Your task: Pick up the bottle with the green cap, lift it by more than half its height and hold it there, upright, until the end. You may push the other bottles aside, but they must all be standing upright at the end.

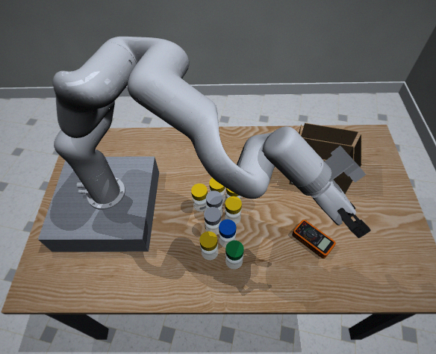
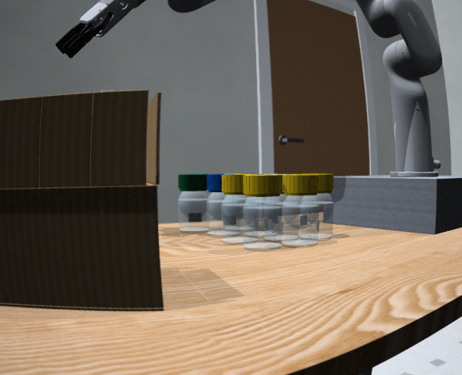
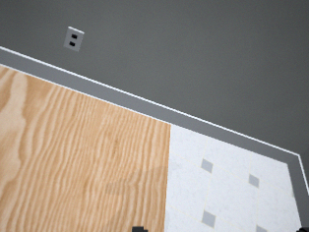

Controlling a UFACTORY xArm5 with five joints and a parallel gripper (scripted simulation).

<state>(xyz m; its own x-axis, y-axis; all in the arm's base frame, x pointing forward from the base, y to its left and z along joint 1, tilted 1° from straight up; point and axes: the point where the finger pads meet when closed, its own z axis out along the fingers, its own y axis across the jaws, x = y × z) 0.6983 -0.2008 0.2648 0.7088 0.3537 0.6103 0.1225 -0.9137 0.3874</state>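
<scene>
Now: hand 260 mm past the green-capped bottle, 20 mm to the right of it and 310 mm above it. Round my hand: blue-capped bottle (290 mm behind, 90 mm to the left, 310 mm below); orange multimeter (110 mm to the left, 340 mm below).
</scene>
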